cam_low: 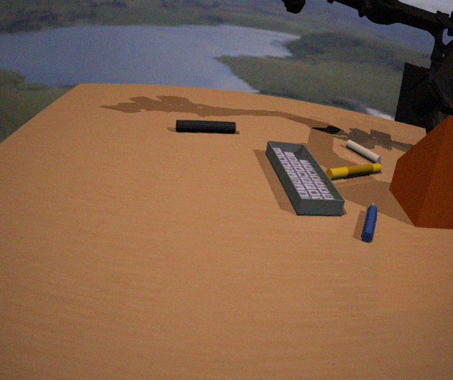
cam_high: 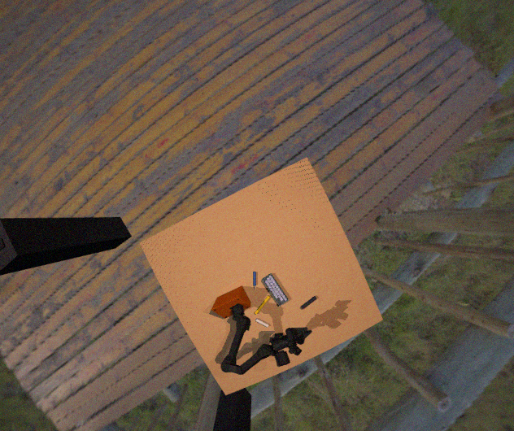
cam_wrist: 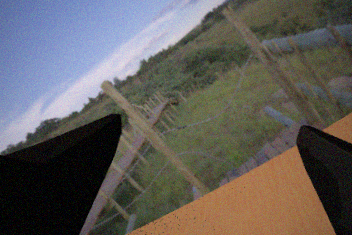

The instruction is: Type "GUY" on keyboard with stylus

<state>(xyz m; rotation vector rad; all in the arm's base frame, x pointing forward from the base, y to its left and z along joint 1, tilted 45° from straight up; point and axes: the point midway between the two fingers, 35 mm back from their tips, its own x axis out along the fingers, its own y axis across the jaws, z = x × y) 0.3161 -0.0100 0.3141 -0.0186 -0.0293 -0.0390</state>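
Right now my gripper tip is 370 mm above the blue stylus, 270 mm to the right of it and 160 mm past it. From my gripper tip the other things lie so: yellow cylinder 370 mm below, 210 mm behind, 110 mm to the left; black cylinder 370 mm below, 60 mm to the right, 60 mm ahead.
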